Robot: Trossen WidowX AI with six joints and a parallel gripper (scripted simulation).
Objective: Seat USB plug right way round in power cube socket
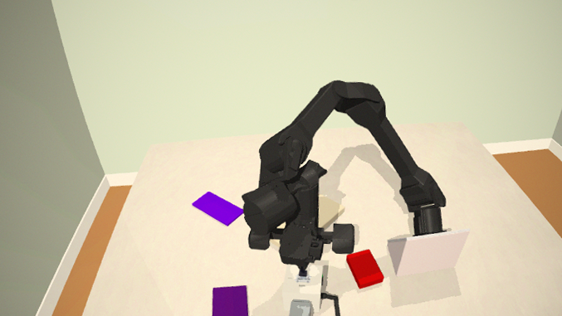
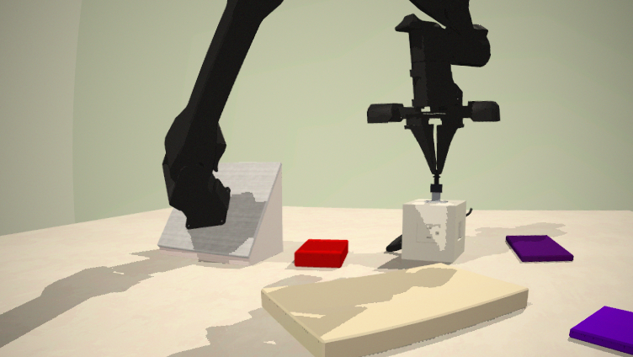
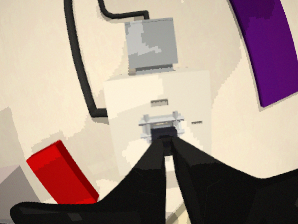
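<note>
Right now the USB plug is 20 mm below my gripper tip. The rest, counted from my gripper tip: socket (50 mm below); then cream board (250 mm to the right, 110 mm below, 40 mm behind); then red block (160 mm behind, 110 mm below, 40 mm to the right).
</note>
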